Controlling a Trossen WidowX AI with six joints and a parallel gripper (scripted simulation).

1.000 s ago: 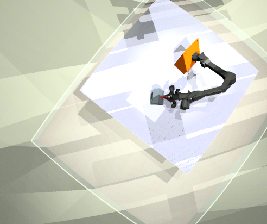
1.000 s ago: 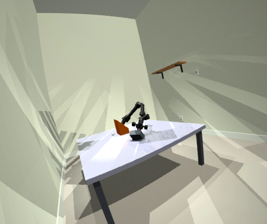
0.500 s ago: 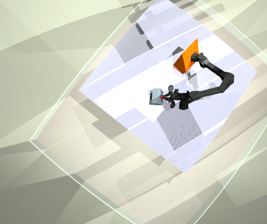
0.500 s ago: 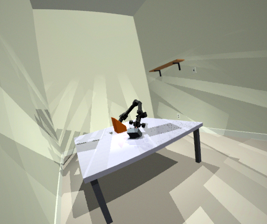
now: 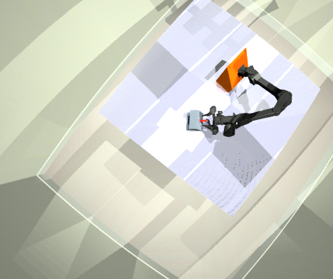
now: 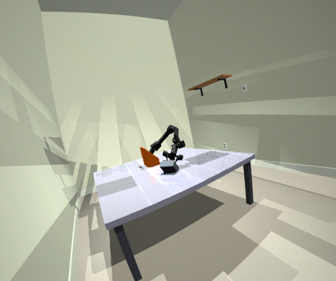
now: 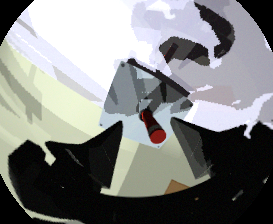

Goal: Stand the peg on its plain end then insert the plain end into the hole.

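Right now my gripper tip is 1 cm past the red peg and 1 cm to the right of it. From my gripper tip the other things lie so: grey sloped panel: 2 cm ahead, 3 cm to the right, 3 cm below.
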